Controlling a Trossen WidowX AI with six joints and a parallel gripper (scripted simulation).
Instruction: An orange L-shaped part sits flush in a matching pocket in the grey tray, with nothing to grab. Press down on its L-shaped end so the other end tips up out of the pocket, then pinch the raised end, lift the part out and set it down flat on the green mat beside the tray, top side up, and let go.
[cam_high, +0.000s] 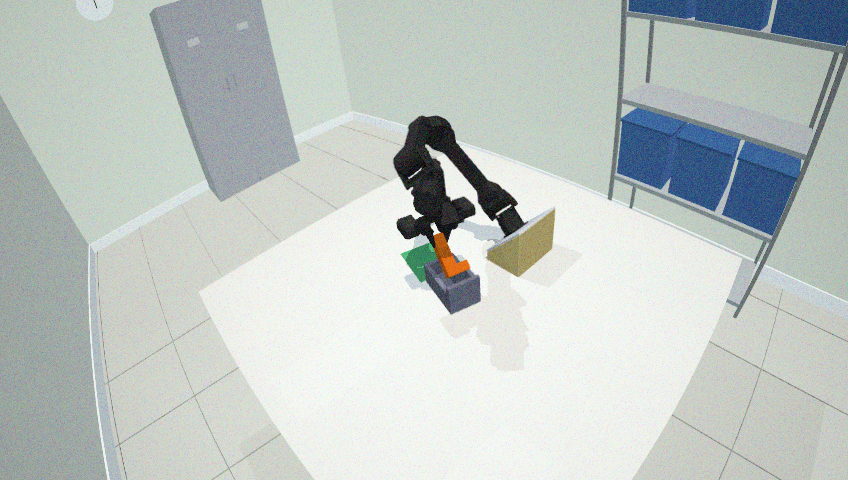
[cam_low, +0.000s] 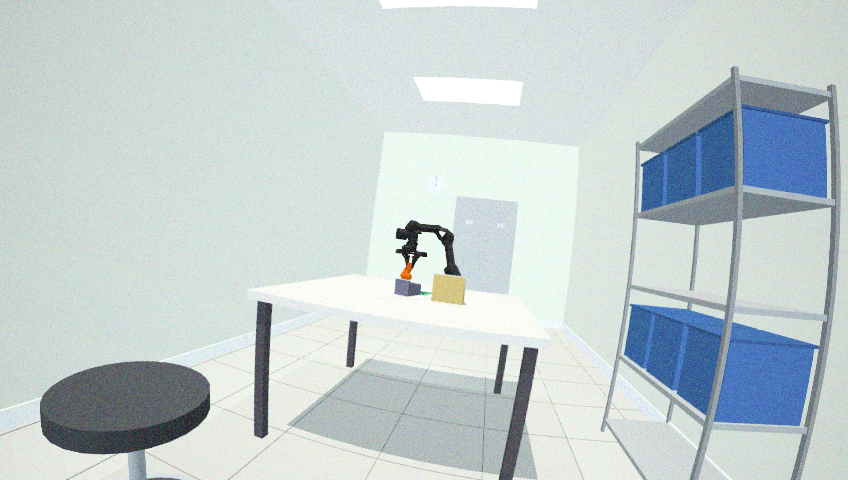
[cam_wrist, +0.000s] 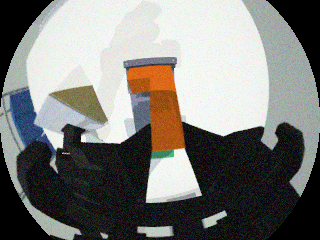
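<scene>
Right now the green mat is 17 cm below my gripper tip, 13 cm to the right of it and 6 cm behind it. Round my gripper tip: orange L-shaped part: 4 cm to the left, 3 cm below.
</scene>
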